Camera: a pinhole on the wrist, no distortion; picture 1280 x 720 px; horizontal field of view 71.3 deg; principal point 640.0 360.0 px. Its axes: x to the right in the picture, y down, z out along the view. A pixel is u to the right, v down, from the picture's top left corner.
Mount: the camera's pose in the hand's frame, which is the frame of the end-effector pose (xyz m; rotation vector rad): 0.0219 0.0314 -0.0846 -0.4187 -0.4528 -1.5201
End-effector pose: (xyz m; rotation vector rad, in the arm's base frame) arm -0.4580 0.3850 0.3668 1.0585 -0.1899 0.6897
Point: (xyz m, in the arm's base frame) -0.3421 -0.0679 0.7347
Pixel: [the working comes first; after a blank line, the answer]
In the camera's frame: 0.3287 0.0562 0.5865

1140.1 445.5
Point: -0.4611 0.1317 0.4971
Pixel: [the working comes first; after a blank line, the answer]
In the camera's frame: 0.2015 -0.0663 0.3050

1229.6 166.1
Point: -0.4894 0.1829 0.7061
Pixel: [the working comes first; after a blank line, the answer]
In the camera's frame: 0.0723 0.0332 0.4482

783.9 426.0
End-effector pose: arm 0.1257 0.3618 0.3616 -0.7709 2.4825 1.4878
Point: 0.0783 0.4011 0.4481
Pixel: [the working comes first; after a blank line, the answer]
In the camera's frame: -0.0203 -0.0251 0.1092

474.2 154.8
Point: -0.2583 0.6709 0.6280
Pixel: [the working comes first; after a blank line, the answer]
In the camera's frame: -0.2696 0.1094 0.4809

139.7 563.1
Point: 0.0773 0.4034 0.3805
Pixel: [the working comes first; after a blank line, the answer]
In the camera's frame: 0.0423 0.0004 0.1118

977.8 363.0
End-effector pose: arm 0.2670 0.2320 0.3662 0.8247 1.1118 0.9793
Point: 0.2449 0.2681 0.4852
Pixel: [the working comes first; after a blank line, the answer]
In the camera's frame: -0.0321 -0.0284 0.1278

416.1 162.0
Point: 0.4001 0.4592 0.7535
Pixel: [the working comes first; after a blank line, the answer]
In the camera's frame: -0.1599 0.0890 0.4479

321.4 537.4
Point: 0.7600 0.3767 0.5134
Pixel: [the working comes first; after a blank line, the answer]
In the camera's frame: 0.2704 0.1451 0.5232

1101.1 607.5
